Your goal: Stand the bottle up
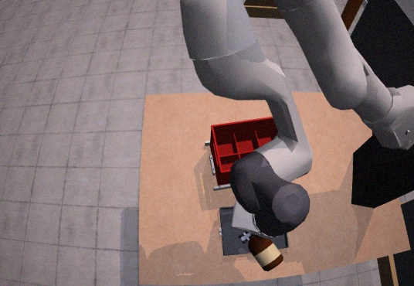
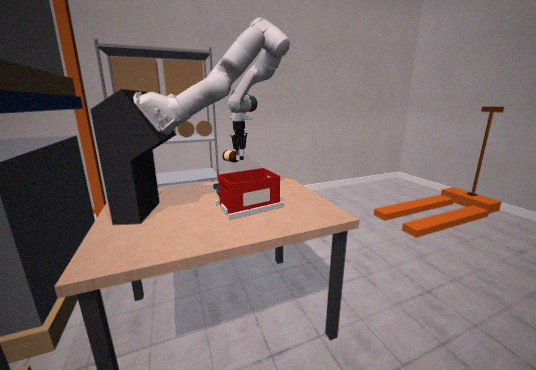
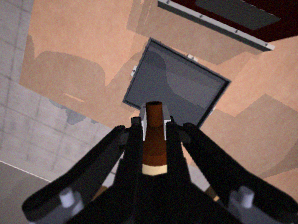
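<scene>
The bottle lies 50 mm to the left of my hand, 20 mm below it and 10 mm behind it. Also, from my hand: crate 280 mm to the right, 170 mm behind, 130 mm below; grey tray 210 mm below, 60 mm behind, 20 mm to the right.
</scene>
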